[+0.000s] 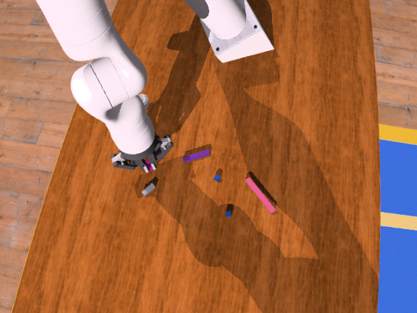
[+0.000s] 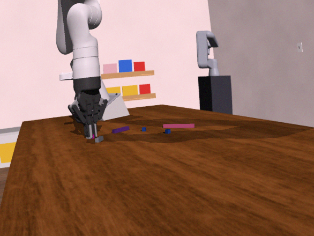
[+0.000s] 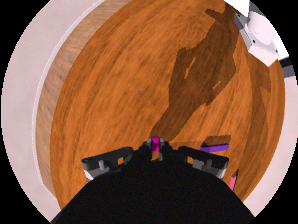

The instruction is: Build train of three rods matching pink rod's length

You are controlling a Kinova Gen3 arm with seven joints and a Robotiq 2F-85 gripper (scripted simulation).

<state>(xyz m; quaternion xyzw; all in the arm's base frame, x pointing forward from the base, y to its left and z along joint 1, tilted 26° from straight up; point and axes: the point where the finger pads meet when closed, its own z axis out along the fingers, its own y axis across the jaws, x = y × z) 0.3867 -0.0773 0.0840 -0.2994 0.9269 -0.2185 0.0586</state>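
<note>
The grey rod is 50 mm ahead of my hand, 10 mm to the left of it and 10 mm below it. Also, from my hand: small blue rod (70 mm ahead, 190 mm to the left, 10 mm below); magenta rod (10 mm below); purple rod (50 mm behind, 100 mm to the left, 10 mm below).
</note>
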